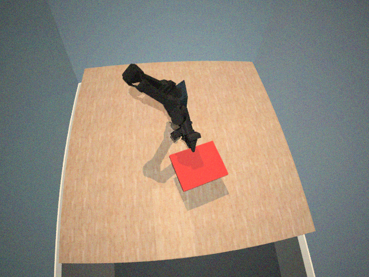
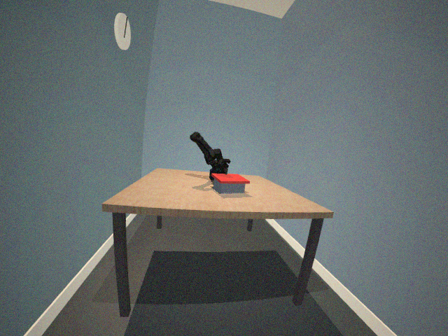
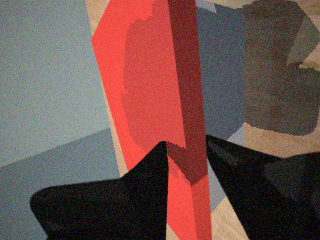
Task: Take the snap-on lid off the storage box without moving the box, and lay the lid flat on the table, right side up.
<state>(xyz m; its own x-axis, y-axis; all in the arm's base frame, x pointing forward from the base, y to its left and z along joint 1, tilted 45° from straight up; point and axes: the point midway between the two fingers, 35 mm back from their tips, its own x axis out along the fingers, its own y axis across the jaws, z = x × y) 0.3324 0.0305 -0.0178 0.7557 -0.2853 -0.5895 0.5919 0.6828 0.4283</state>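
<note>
Right now the red lid is 70 mm ahead of my gripper tip and 20 mm to the left of it. The rest, counted from my gripper tip: grey-blue storage box: 70 mm ahead, 20 mm to the left, 50 mm below.
</note>
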